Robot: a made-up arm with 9 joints. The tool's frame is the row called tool.
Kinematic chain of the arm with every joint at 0, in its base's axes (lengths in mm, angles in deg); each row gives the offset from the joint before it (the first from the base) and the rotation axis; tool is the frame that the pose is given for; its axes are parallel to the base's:
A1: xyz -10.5 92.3 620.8 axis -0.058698 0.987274 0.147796
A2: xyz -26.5 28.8 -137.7 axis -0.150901 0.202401 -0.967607
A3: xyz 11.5 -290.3 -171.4 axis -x
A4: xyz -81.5 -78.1 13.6 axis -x
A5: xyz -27.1 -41.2 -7 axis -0.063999 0.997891 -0.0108
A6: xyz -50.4 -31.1 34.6 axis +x
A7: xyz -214.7 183 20 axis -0.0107 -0.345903 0.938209
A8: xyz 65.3 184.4 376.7 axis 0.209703 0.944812 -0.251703
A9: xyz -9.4 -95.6 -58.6 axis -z
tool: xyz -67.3 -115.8 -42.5
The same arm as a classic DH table. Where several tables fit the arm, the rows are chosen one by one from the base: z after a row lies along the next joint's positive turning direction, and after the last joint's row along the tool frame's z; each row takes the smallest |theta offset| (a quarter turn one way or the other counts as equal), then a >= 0, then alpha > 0; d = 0 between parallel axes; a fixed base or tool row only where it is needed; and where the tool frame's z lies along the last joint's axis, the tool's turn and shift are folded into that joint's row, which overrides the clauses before.
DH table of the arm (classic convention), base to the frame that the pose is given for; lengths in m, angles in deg. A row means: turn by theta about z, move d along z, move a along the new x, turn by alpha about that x. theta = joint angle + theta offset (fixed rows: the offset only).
base (fixed): theta offset 3.40  d 0.6069  a -0.0050  alpha -81.50
A1: theta offset 7.99  d 0.0940  a -0.0050  alpha -86.23
A2: theta offset -87.16  d 0.2526  a -0.3192  alpha 81.32
A3: theta offset 21.69  d 0.0000  a -0.0793  alpha 0.00
A4: theta offset 80.74  d 0.0832  a 0.0074  alpha 86.33
A5: theta offset 0.00  d -0.0727  a -0.0343  alpha 93.67
A6: theta offset -69.14  d -0.2676  a -0.1786  alpha 90.61
A7: theta offset 75.71  d 0.4574  a -0.0086  alpha -124.42
A8: theta offset -4.48  d 0.2782  a 0.0115  alpha -75.42
A9: theta offset -72.35  d 0.0000  a -0.1339  alpha 180.00
tool (fixed): theta offset -59.84  d -0.1259  a 0.0000  alpha 0.00

